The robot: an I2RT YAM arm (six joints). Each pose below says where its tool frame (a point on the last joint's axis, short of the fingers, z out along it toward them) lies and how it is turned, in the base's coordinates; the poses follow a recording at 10 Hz.
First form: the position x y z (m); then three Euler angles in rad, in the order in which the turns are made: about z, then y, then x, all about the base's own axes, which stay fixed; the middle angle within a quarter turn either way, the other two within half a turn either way.
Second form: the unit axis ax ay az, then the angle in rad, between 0 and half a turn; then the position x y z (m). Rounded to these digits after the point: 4 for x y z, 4 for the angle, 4 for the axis.
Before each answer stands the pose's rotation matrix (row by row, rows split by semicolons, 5 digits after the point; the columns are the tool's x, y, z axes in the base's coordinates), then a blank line. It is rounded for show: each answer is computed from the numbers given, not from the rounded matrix.
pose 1, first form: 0.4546 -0.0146 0.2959 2.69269 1.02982 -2.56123
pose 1, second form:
-0.46395 -0.22349 0.85721; 0.06054 0.95739 0.28237; -0.88379 0.18290 -0.43065

-0.0563 0.9854 0.1608 2.0585 0.4546 -0.0146 0.2959
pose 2, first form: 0.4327 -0.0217 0.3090 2.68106 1.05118 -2.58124
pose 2, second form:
-0.44481 -0.22068 0.86801; 0.03681 0.96385 0.26391; -0.89487 0.14934 -0.42061

-0.0642 0.9875 0.1442 2.0384 0.4327 -0.0217 0.3090
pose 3, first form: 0.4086 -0.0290 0.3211 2.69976 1.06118 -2.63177
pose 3, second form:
-0.44099 -0.20860 0.87293; 0.01188 0.97117 0.23808; -0.89743 0.11536 -0.42580

-0.0686 0.9900 0.1233 2.0351 0.4086 -0.0290 0.3211
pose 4, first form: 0.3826 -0.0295 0.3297 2.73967 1.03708 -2.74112
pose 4, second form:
-0.46820 -0.19901 0.86092; -0.05135 0.97879 0.19833; -0.88213 0.04865 -0.46848

-0.0853 0.9928 0.0841 2.0702 0.3826 -0.0295 0.3297
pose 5, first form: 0.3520 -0.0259 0.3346 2.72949 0.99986 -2.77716
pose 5, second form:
-0.49518 -0.21646 0.84140; -0.09945 0.97622 0.19262; -0.86308 0.01170 -0.50493

-0.1053 0.9921 0.0681 2.1082 0.3520 -0.0259 0.3346
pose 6, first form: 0.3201 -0.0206 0.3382 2.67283 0.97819 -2.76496
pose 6, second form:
-0.49828 -0.25233 0.82949; -0.14795 0.96743 0.20542; -0.85430 -0.02036 -0.51938

-0.1327 0.9893 0.0613 2.1236 0.3201 -0.0206 0.3382
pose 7, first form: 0.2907 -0.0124 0.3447 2.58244 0.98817 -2.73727
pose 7, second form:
-0.46642 -0.29187 0.83502; -0.20923 0.95361 0.21645; -0.85946 -0.07375 -0.50585

-0.1686 0.9845 0.0480 2.1052 0.2907 -0.0124 0.3447
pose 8, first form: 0.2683 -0.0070 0.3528 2.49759 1.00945 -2.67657
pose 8, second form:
-0.42570 -0.31961 0.84654; -0.23306 0.94271 0.23872; -0.87434 -0.09567 -0.47580

-0.1905 0.9804 0.0493 2.0708 0.2683 -0.0070 0.3528
